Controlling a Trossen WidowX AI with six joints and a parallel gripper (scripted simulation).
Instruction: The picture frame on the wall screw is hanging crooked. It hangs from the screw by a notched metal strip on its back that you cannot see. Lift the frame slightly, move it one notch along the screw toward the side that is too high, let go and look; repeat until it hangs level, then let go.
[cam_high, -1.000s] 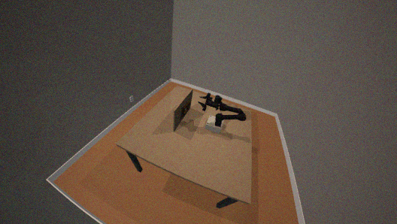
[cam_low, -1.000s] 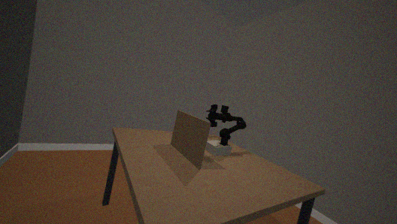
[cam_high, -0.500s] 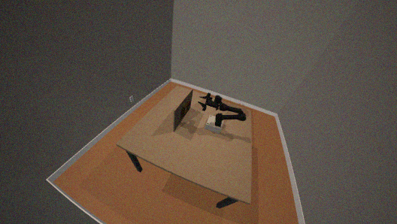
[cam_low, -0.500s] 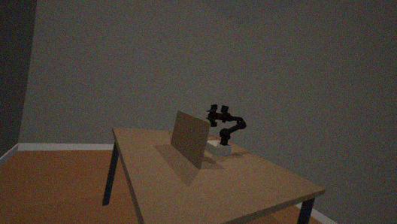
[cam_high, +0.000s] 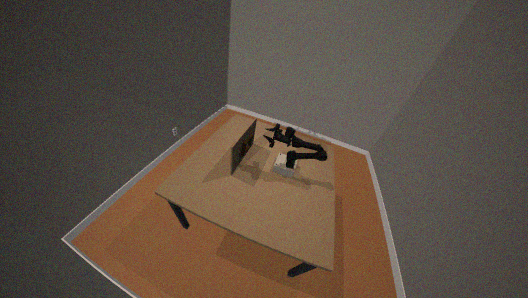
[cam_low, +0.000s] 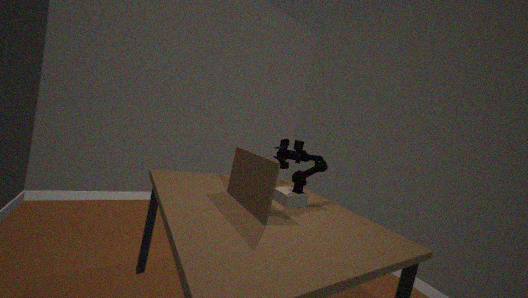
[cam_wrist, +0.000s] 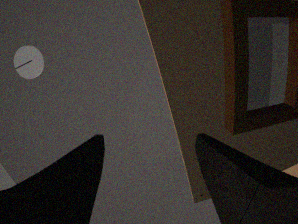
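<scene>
The picture frame is 170 mm below my gripper tip, 130 mm ahead of it and 10 mm to the left of it. Also, from my gripper tip: wall panel 180 mm below, 140 mm ahead, 10 mm to the left.
</scene>
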